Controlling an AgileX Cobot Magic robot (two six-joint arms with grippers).
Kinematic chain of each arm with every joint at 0, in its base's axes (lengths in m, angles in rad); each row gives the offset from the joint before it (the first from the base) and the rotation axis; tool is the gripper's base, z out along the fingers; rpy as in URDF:
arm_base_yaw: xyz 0 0 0.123 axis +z
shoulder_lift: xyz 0 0 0 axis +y
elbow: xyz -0.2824 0 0.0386 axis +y
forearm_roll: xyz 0.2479 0 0.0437 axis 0.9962 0 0.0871
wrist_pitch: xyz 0 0 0 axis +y
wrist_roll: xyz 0.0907 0 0.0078 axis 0.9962 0 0.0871
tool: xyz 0 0 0 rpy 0 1.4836 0
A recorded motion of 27 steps. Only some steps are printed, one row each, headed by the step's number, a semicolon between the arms.
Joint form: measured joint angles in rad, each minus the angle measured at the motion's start. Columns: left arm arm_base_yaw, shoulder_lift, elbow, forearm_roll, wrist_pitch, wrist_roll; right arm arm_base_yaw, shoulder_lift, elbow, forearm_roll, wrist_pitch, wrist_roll.
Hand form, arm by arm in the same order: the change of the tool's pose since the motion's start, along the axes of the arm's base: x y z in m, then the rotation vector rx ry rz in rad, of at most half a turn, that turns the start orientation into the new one. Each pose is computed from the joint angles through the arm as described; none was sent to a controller.
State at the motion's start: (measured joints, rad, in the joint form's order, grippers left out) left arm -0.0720 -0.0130 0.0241 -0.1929 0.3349 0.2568; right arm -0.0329 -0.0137 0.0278 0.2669 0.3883 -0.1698
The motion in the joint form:
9: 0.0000 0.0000 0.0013 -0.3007 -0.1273 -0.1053; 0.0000 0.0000 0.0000 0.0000 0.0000 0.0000
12: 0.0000 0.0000 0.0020 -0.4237 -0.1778 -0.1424; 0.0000 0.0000 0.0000 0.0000 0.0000 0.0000
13: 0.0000 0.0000 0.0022 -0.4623 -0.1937 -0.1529; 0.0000 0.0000 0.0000 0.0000 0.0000 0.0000
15: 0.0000 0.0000 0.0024 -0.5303 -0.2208 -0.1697; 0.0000 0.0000 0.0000 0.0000 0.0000 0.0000
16: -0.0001 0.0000 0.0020 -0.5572 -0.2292 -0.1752; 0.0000 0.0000 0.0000 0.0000 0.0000 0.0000
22: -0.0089 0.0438 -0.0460 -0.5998 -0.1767 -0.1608; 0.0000 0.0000 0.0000 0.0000 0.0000 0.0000
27: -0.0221 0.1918 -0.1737 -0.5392 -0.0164 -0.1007; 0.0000 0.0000 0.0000 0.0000 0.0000 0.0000
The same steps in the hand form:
9: 0.0019 -0.0033 0.0126 -0.4127 -0.0802 0.0393; 0.0000 0.0000 0.0000 0.0000 0.0000 0.0000
12: 0.0025 -0.0027 0.0173 -0.5762 -0.1082 0.0607; 0.0000 0.0000 0.0000 0.0000 0.0000 0.0000
13: 0.0026 -0.0023 0.0187 -0.6265 -0.1168 0.0681; 0.0000 0.0000 0.0000 0.0000 0.0000 0.0000
15: 0.0028 -0.0014 0.0211 -0.7131 -0.1310 0.0816; 0.0000 0.0000 0.0000 0.0000 0.0000 0.0000
16: 0.0029 -0.0011 0.0220 -0.7461 -0.1349 0.0860; 0.0000 0.0000 0.0000 0.0000 0.0000 0.0000
22: 0.0037 -0.0053 0.0327 -0.7699 -0.0834 0.0538; 0.0000 0.0000 0.0000 0.0000 0.0000 0.0000
27: 0.0106 -0.0156 0.0554 -0.6320 0.0699 -0.0271; 0.0000 0.0000 0.0000 0.0000 0.0000 0.0000

